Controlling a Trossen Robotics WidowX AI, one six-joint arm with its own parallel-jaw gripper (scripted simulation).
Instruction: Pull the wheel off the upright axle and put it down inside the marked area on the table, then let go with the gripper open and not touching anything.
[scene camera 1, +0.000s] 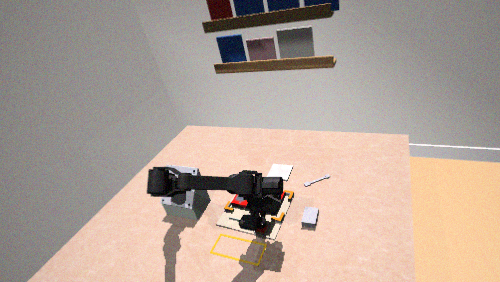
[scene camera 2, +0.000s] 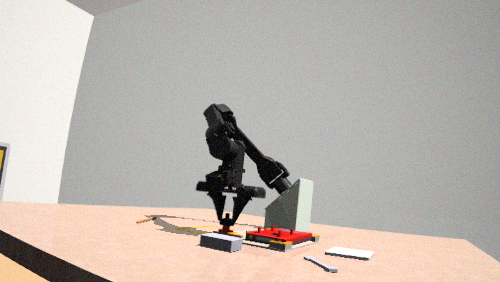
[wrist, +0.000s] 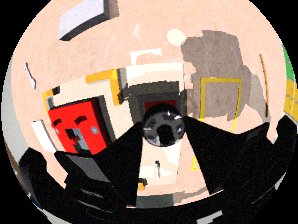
Labels:
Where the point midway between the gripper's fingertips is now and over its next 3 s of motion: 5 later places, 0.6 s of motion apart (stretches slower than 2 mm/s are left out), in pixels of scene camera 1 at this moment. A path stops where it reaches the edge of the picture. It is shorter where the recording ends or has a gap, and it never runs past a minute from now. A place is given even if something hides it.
The gripper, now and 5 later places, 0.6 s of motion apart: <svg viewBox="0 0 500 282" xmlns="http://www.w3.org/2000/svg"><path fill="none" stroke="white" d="M261 222L261 221L260 218L259 216L257 210L247 218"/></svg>

